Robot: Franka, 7 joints.
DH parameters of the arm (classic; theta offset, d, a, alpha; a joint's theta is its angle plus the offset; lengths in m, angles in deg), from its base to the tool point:
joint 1: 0 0.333 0 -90
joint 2: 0 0 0 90
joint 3: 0 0.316 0.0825 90
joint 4: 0 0 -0.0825 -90
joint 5: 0 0.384 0 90
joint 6: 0 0 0.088 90
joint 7: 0 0.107 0 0
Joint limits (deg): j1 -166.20..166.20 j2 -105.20..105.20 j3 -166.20..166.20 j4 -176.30..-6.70 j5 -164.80..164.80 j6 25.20..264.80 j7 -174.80..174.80
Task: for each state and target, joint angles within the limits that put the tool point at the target. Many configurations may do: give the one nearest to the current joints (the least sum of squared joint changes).
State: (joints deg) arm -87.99 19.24 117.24 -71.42 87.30 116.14 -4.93
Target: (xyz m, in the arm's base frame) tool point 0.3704 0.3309 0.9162
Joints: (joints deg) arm -80.69 9.96 124.67 -74.51 87.02 114.62 -4.93
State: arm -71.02 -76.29 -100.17 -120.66 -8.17 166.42 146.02
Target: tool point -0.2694 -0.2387 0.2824
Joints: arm -72.61 -78.70 -94.67 -165.28 -9.35 156.04 146.02
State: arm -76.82 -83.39 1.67 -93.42 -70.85 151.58 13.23
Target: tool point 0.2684 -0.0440 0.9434
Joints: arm -84.83 -56.97 22.79 -104.51 -71.51 153.86 13.23
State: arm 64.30 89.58 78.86 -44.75 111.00 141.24 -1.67
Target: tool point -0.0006 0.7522 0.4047
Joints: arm 39.27 79.51 90.14 -79.96 113.04 148.47 -1.67
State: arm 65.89 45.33 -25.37 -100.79 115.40 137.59 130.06
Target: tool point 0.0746 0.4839 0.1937
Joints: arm 85.82 16.21 -5.30 -135.68 114.51 136.96 130.06
